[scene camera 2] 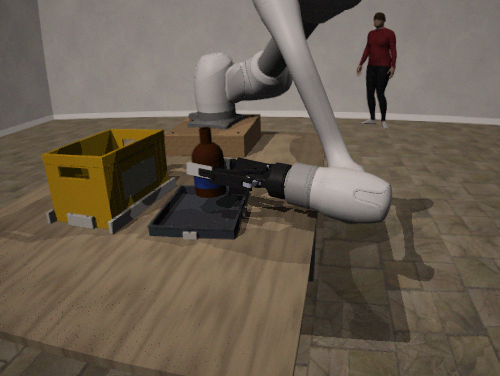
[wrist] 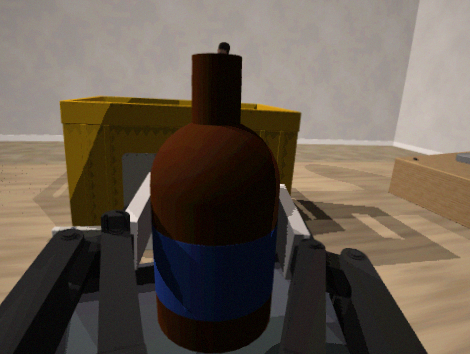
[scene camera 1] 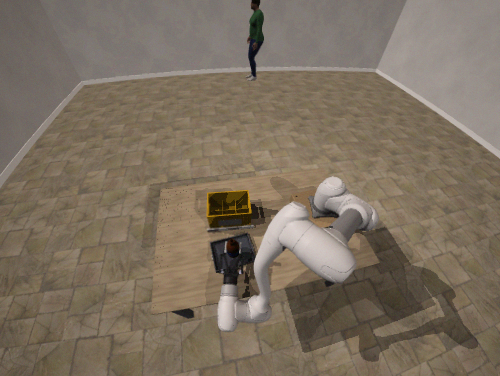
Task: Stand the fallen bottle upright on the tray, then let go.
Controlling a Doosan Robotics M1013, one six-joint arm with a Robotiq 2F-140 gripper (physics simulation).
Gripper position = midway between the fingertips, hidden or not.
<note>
In view: my gripper (scene camera 2: 197,163) and a brown bottle (scene camera 2: 208,153).
The brown bottle is seen too in the wrist view (wrist: 214,184). My gripper also shows in the wrist view (wrist: 216,196).
</note>
